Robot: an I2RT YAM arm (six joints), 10 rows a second.
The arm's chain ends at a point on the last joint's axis. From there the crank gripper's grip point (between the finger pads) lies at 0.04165 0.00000 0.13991 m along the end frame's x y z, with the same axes.
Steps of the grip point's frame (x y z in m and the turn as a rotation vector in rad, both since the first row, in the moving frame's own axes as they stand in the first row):
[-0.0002 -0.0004 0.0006 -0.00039 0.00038 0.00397]
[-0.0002 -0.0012 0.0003 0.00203 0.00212 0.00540]
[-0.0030 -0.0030 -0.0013 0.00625 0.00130 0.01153]
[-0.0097 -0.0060 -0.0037 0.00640 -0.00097 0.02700]
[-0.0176 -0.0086 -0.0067 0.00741 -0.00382 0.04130]
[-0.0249 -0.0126 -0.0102 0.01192 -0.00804 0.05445]
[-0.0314 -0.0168 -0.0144 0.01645 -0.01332 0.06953]
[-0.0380 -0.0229 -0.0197 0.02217 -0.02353 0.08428]
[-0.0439 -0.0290 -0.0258 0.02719 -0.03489 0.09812]
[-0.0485 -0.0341 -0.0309 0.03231 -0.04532 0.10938]
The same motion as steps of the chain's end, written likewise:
[-0.0003 -0.0006 0.0006 -0.00039 0.00038 0.00397]
[-0.0005 -0.0011 0.0004 0.00203 0.00212 0.00540]
[-0.0032 -0.0026 -0.0012 0.00625 0.00130 0.01153]
[-0.0096 -0.0062 -0.0037 0.00640 -0.00097 0.02700]
[-0.0171 -0.0093 -0.0069 0.00741 -0.00382 0.04130]
[-0.0238 -0.0132 -0.0105 0.01192 -0.00804 0.05445]
[-0.0295 -0.0173 -0.0149 0.01645 -0.01332 0.06953]
[-0.0347 -0.0232 -0.0206 0.02217 -0.02353 0.08428]
[-0.0390 -0.0290 -0.0272 0.02719 -0.03489 0.09812]
[-0.0421 -0.0338 -0.0326 0.03231 -0.04532 0.10938]

